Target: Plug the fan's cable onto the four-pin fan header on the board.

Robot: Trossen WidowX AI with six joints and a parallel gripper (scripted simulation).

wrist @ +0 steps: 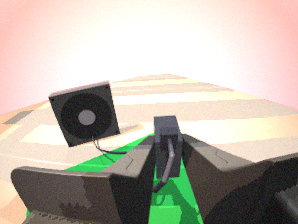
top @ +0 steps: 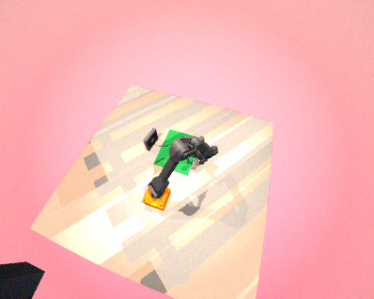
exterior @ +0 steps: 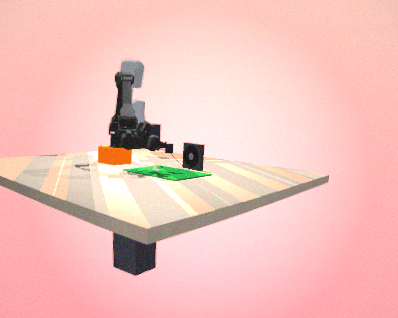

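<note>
Now: gripper tip 130 mm above the green board, 30 mm to the right of it and 20 mm past it. Round my gripper tip: black fan: 210 mm to the left, 60 mm below, 30 mm behind; then white fan header: 120 mm below, 80 mm behind, 30 mm to the left; then dark fan plug: 10 mm below.
</note>
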